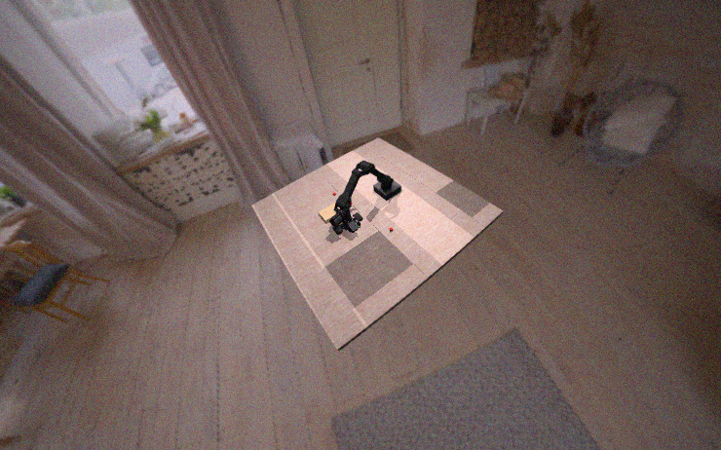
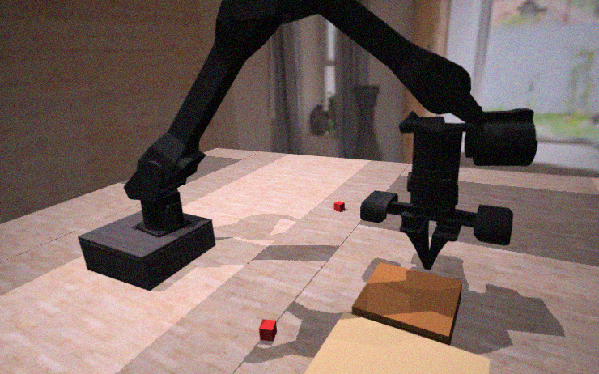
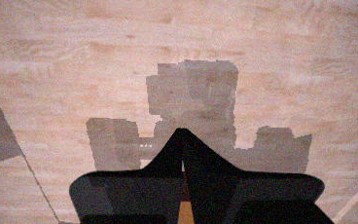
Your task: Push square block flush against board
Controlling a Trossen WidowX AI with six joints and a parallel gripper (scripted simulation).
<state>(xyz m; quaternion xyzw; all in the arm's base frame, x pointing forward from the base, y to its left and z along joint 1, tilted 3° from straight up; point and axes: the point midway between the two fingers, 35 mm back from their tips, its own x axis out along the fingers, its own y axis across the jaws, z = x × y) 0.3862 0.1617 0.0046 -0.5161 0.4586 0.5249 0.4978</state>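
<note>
The orange square block is 1 cm ahead of my gripper tip, 10 cm to the right of it and 1 cm above it. Also, from my gripper tip: board (3 cm ahead, 22 cm to the right, 1 cm above).
</note>
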